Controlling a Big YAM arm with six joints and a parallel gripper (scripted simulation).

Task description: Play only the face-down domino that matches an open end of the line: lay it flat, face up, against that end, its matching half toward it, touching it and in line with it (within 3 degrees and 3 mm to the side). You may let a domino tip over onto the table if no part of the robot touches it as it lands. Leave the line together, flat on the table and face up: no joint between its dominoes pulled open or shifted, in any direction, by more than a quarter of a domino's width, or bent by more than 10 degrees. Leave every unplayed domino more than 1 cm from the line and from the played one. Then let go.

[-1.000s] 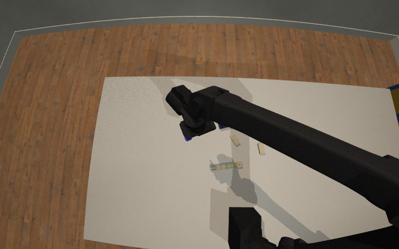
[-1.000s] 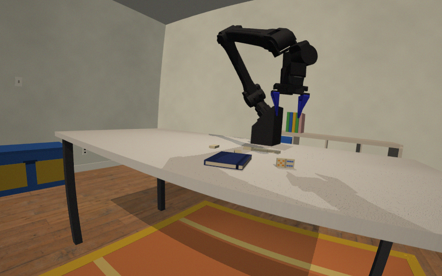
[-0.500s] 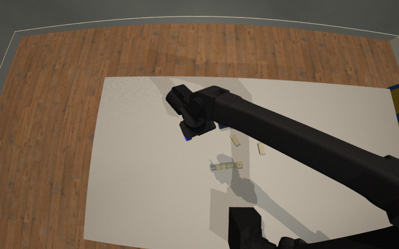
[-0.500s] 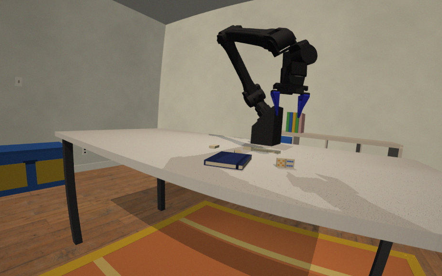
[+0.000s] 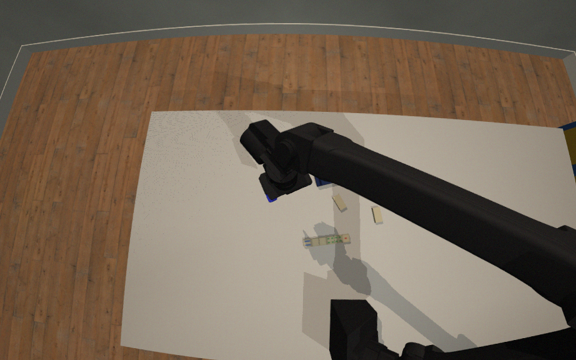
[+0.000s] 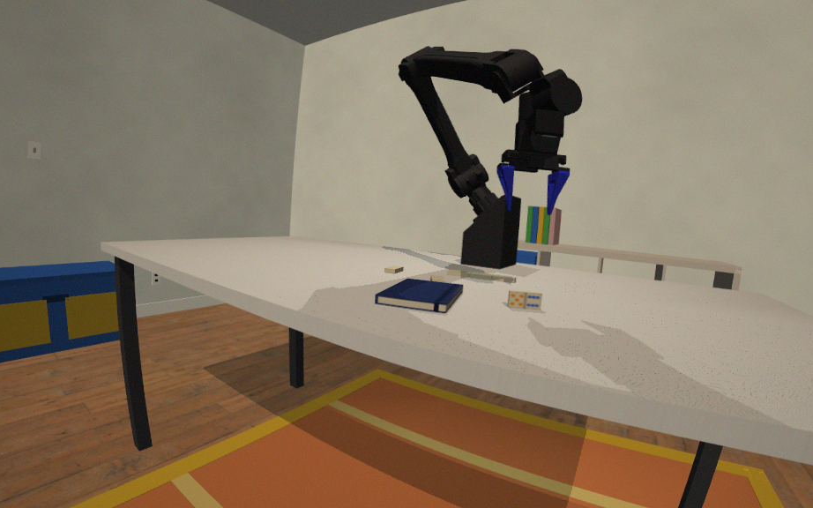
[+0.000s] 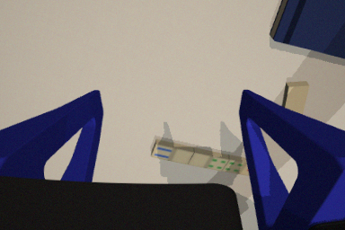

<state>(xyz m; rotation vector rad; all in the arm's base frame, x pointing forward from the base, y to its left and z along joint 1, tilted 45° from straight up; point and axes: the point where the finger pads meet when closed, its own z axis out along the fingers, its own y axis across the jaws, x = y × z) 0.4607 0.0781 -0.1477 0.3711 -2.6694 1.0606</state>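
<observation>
Right now the domino is 70 mm ahead of my hand, 10 mm to the left of it and 150 mm below it. The rest, counted from my hand: dark blue book 100 mm ahead, 150 mm to the right, 150 mm below.
</observation>
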